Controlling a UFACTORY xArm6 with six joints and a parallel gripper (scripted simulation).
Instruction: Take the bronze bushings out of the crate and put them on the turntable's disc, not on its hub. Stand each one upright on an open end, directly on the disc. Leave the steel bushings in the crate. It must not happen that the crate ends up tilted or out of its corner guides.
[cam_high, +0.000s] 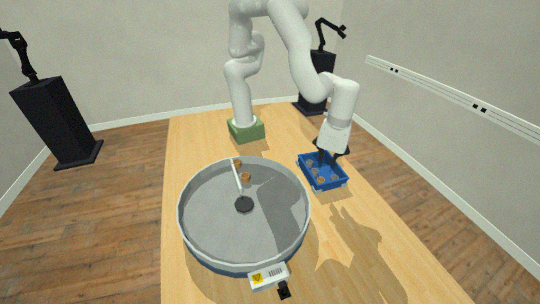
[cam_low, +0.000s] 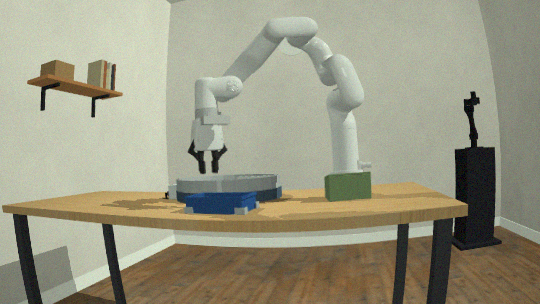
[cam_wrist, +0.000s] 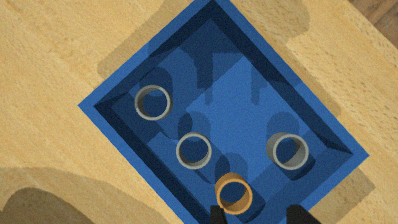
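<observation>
The blue crate is 4 cm behind my hand, 3 cm to the left of it and 11 cm below it. Round my hand: grey disc 3 cm ahead, 33 cm to the right, 8 cm below.
</observation>
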